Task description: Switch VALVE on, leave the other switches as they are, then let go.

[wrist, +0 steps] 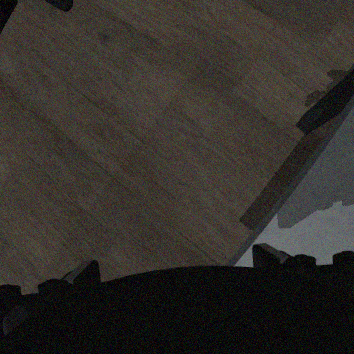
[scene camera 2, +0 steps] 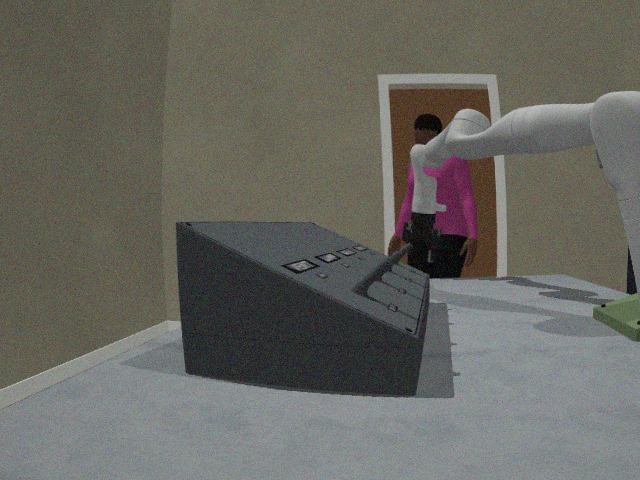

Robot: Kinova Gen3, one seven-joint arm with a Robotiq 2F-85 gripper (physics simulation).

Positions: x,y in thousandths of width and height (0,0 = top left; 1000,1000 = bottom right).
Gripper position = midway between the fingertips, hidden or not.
My gripper shows in the wrist view (499,764) and in scene camera 2 (655,539).
